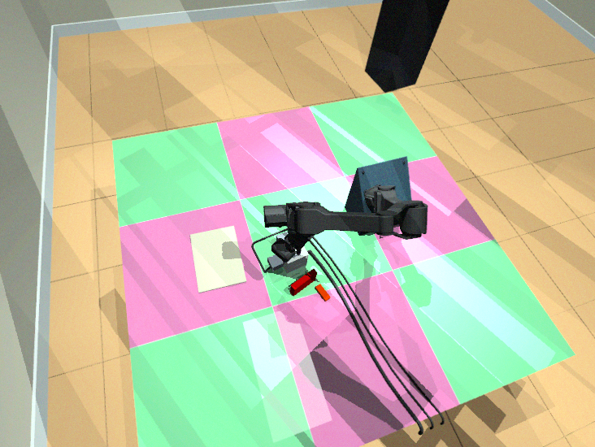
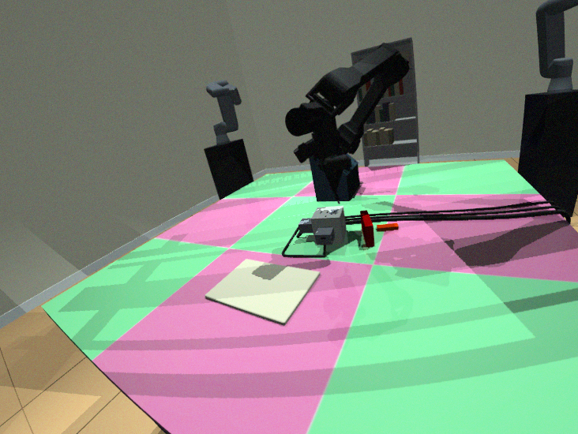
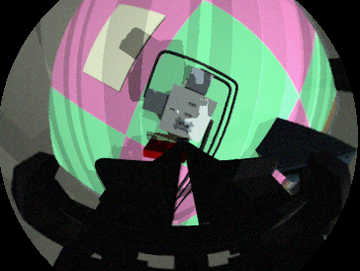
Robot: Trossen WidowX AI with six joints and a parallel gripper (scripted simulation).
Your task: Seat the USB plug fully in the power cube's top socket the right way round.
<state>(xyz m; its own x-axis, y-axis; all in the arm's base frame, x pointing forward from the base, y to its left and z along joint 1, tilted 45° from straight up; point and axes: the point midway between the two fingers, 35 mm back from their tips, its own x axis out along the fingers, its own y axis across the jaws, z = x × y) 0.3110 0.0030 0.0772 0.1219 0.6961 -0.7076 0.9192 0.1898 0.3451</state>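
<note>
The dark USB plug is 20 mm below my gripper tip. The rest, counted from my gripper tip: red block (10 mm ahead, 70 mm to the left, 110 mm below); then orange piece (40 mm behind, 130 mm to the left, 130 mm below); then flat white pad (230 mm ahead, 140 mm to the right, 130 mm below).
</note>
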